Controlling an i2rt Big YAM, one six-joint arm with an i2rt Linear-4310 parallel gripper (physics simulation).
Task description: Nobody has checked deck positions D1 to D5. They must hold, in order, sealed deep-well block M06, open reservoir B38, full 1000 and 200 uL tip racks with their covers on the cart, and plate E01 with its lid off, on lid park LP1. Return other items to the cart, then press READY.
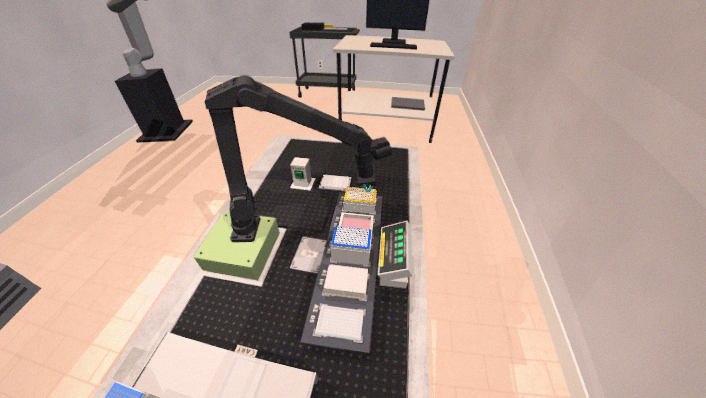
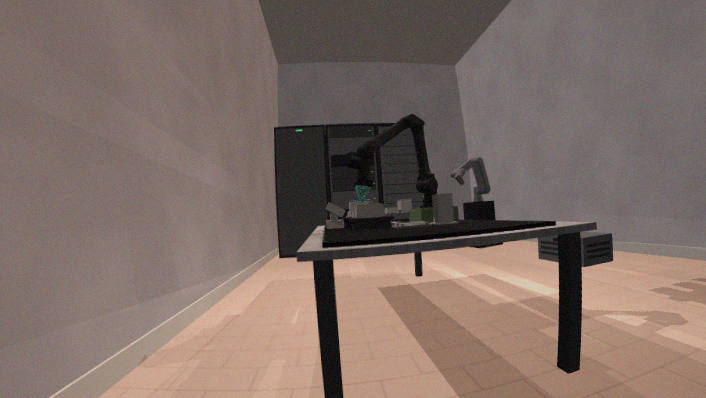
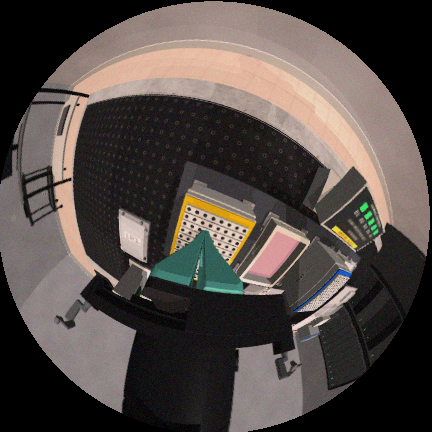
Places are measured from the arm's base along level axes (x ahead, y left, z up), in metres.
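Pixels of known places: gripper, fingertip midpoint: (image 1: 368,191) (image 2: 361,202) (image 3: 203,234); arm's base, link origin: (image 1: 246,229) (image 2: 430,207).
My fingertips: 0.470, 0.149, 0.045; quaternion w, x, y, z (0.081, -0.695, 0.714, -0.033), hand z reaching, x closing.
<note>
Ahead of a thing's pixels: the offset from my fingertips to its top centre, as dx, dy, dz. "spot": to the spot under its first point.
A yellow-rimmed tip rack @(-0.034, -0.002, -0.009) (image 1: 356,196) (image 3: 220,220) stands at the far end of the deck strip (image 1: 320,342) (image 3: 215,176). After it, towards the near end, come an open reservoir with pink contents @(-0.056, -0.124, -0.042) (image 1: 357,221) (image 3: 276,252), a taller blue-rimmed tip rack @(-0.077, -0.246, +0.024) (image 1: 351,237) (image 3: 325,295), a thick white labware piece @(-0.098, -0.369, -0.032) (image 1: 346,281) by label D4, and a flat white plate @(-0.119, -0.491, -0.059) (image 1: 340,322) by label D5. My gripper (image 1: 368,188) (image 2: 362,200) (image 3: 203,234) is shut and empty, its teal tips just above the yellow rack. Pad LP1 @(-0.142, +0.201, -0.103) (image 1: 335,182) (image 3: 134,235) shows no lid. Item codes are unreadable.
A box with a green button @(spot: -0.304, +0.171, -0.036) (image 1: 299,174) stands left of LP1. Another pale pad @(spot: -0.233, -0.219, -0.112) (image 1: 309,254) lies left of the blue rack. A tilted panel @(spot: +0.062, -0.282, -0.003) (image 1: 394,248) (image 3: 352,215) with several green lights stands right of the deck. The white cart area (image 1: 200,365), with a blue item @(spot: -0.594, -0.690, +0.032) (image 1: 125,391), is at near left.
</note>
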